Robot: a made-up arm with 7 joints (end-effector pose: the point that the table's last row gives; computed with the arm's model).
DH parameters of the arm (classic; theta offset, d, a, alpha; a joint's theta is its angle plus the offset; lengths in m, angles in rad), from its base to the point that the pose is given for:
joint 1: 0 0.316 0 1.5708
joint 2: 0 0.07 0 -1.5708
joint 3: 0 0.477 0.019 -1.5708
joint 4: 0 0.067 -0.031 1.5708
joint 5: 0 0.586 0 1.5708
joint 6: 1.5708 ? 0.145 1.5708
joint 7: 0 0.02 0 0
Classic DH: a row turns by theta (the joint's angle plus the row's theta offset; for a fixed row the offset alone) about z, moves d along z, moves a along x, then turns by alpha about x.
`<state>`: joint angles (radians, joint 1 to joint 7).
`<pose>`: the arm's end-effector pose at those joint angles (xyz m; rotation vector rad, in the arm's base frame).
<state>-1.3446 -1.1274 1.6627 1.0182 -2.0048 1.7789 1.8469</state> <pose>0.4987 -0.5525 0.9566 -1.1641 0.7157 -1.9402</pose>
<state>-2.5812 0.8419 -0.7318 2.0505 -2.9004 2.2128 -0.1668</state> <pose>-0.2627 0.0656 0.8058 2.1136 -0.2817 -1.4177</pose>
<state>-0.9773 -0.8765 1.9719 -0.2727 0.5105 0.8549 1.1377</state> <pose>0.3644 -0.9439 0.9055 0.1354 0.4464 -0.4506</pose>
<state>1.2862 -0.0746 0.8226 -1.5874 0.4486 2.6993 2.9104</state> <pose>0.3851 -0.3210 0.7594 -2.6777 1.2676 -0.9316</pose>
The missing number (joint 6, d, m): 0.141
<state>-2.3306 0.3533 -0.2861 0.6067 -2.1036 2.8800 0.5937</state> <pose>0.1203 0.0385 1.2537 1.3230 0.4444 -0.6155</pose>
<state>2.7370 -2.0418 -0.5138 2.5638 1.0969 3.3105 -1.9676</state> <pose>0.0800 0.1307 0.1493 -1.3871 0.9322 0.9708</pose>
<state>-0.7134 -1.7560 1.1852 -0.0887 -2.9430 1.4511 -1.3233</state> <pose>0.8868 -0.6909 0.3088 0.7924 1.5505 -0.6566</pose>
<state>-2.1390 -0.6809 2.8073 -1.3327 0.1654 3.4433 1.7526</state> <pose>-0.4891 -0.5078 0.5238 -2.0863 1.2805 -0.2527</pose>
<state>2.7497 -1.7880 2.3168 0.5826 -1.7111 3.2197 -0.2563</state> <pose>-0.8583 0.4054 0.2615 -0.6447 0.1651 -0.1831</pose>
